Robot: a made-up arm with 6 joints.
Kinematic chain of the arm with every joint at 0, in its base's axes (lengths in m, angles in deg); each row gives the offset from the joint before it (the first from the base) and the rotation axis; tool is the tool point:
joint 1: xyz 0 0 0.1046 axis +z
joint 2: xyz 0 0.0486 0 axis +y
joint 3: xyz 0 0 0.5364 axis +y
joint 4: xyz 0 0 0.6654 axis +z
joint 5: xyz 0 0 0 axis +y
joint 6: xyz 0 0 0.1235 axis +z
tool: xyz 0 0 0
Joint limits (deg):
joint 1: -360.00..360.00
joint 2: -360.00..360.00
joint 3: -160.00..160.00
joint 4: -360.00..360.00
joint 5: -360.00..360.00
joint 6: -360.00..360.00
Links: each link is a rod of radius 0.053 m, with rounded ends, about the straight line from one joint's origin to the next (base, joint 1, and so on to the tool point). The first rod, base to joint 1, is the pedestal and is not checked.
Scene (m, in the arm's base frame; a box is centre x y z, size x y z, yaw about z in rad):
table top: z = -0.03
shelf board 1: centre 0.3 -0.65 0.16 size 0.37 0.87 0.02 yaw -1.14
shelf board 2: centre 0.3 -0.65 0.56 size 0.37 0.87 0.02 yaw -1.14
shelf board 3: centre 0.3 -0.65 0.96 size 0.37 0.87 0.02 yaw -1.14
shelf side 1: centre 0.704 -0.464 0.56 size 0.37 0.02 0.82 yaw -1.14
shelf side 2: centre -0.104 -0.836 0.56 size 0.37 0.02 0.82 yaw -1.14
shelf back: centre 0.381 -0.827 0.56 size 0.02 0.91 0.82 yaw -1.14
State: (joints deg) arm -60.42 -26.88 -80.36 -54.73 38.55 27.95
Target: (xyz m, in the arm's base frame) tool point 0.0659 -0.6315 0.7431
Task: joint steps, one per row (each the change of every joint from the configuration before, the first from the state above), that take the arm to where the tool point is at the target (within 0.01 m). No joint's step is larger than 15 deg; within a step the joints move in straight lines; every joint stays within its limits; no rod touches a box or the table.
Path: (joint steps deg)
1: 13.36 12.54 1.62 13.25 12.12 -1.87
2: 13.35 12.54 1.63 13.24 12.12 -1.86
3: 13.36 12.54 1.62 13.25 12.13 -1.87
4: 13.36 12.54 1.63 13.25 12.12 -1.86
5: 14.05 -2.01 -2.87 -9.32 -3.76 1.06
6: 14.06 -2.01 -2.86 -9.31 -3.76 1.07
7: 14.05 -2.01 -2.87 -9.31 -3.76 1.07
8: 14.06 -2.01 -2.86 -9.31 -3.75 1.06
9: 14.05 -2.01 -2.87 -9.32 -3.76 1.07
10: 14.06 -2.01 -2.86 -9.31 -3.76 1.06
11: 14.05 -2.01 -2.87 -9.31 -3.76 1.07

